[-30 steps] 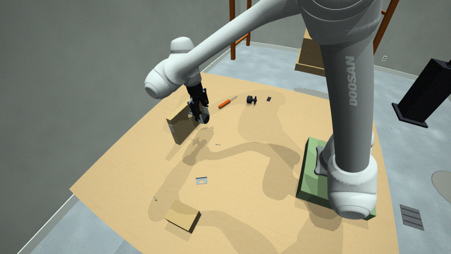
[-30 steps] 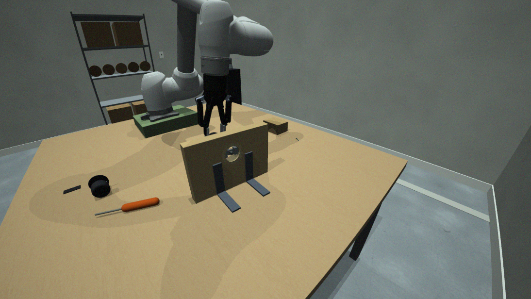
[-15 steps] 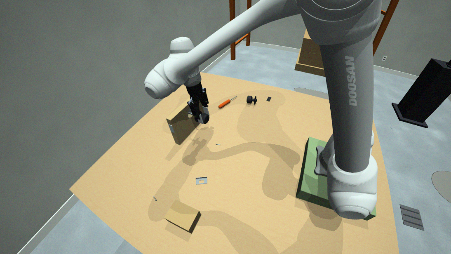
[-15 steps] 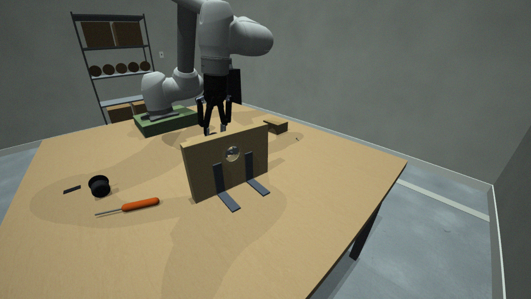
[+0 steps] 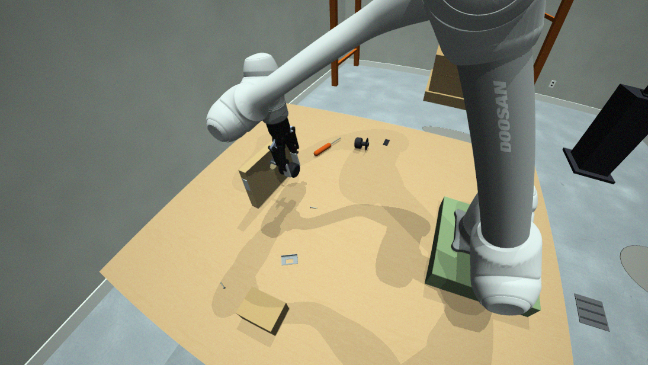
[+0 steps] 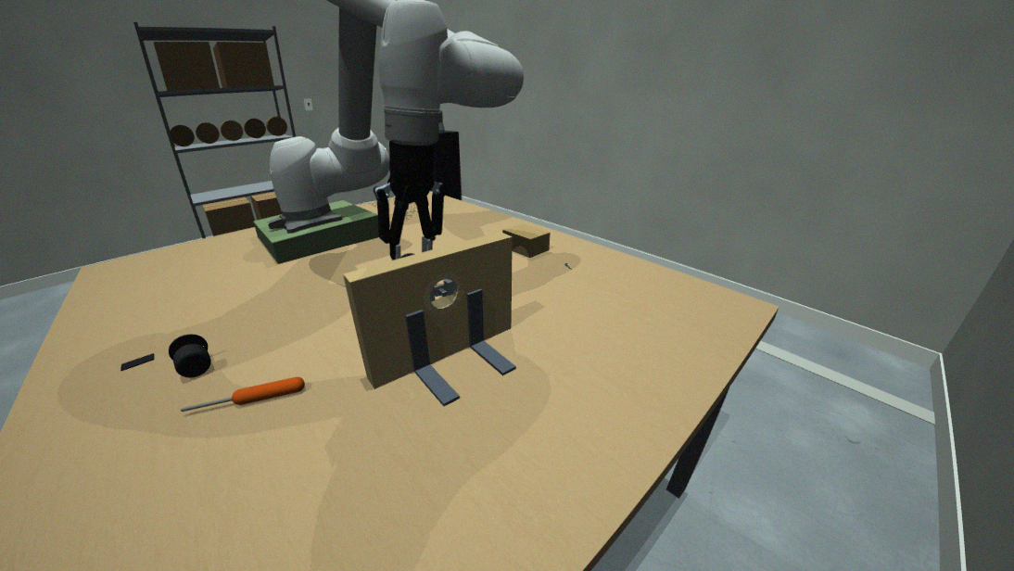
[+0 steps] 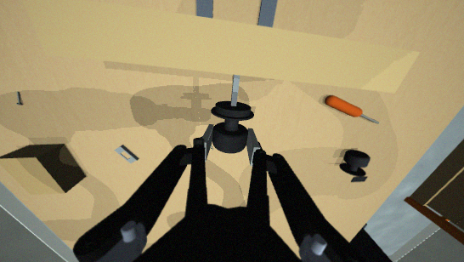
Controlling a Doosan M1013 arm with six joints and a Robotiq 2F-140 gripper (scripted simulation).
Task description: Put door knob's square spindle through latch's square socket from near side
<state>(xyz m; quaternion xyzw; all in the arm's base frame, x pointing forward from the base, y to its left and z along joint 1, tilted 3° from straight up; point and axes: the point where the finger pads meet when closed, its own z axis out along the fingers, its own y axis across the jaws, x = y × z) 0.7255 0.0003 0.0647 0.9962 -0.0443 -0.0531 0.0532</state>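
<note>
My gripper is now 110 mm short of the latch, 30 mm above it and 10 mm to the left of it. Also, from my hand: upright wooden panel 110 mm ahead, 40 mm below, 10 mm to the right; orange-handled screwdriver 350 mm to the right, 150 mm below; wooden block 480 mm to the left, 150 mm behind, 130 mm below.
</note>
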